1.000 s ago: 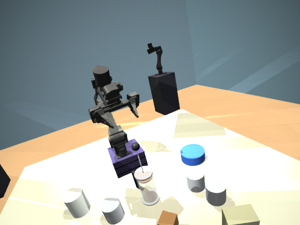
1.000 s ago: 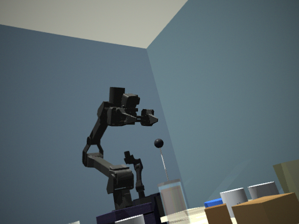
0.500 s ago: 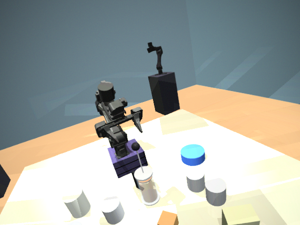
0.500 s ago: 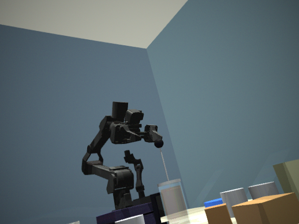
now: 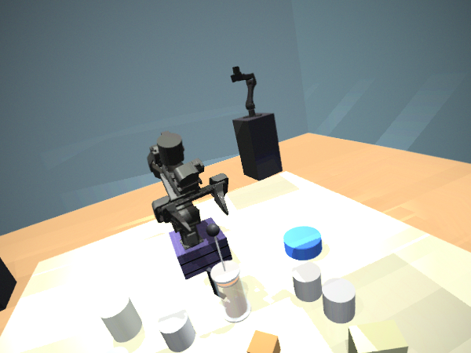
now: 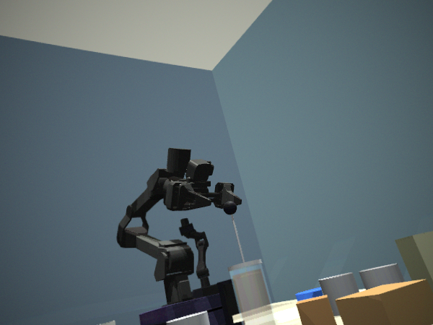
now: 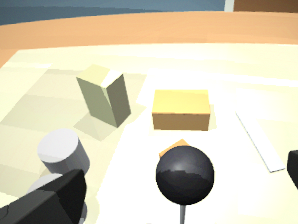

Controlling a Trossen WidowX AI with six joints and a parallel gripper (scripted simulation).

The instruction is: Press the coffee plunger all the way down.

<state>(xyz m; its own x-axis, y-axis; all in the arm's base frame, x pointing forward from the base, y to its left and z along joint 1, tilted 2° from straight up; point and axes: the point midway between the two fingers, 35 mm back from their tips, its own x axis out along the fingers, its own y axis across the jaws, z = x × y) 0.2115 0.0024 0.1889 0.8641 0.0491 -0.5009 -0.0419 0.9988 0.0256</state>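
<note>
Now: gripper tip 1 cm past the glass coffee press, 1 cm to the left of it and 14 cm above it. The rest, counted from my gripper tip: pale box: 31 cm ahead, 13 cm to the left, 21 cm below; then blue lid: 6 cm behind, 29 cm to the left, 24 cm below; then orange cube: 15 cm ahead, 1 cm to the right, 24 cm below.
</note>
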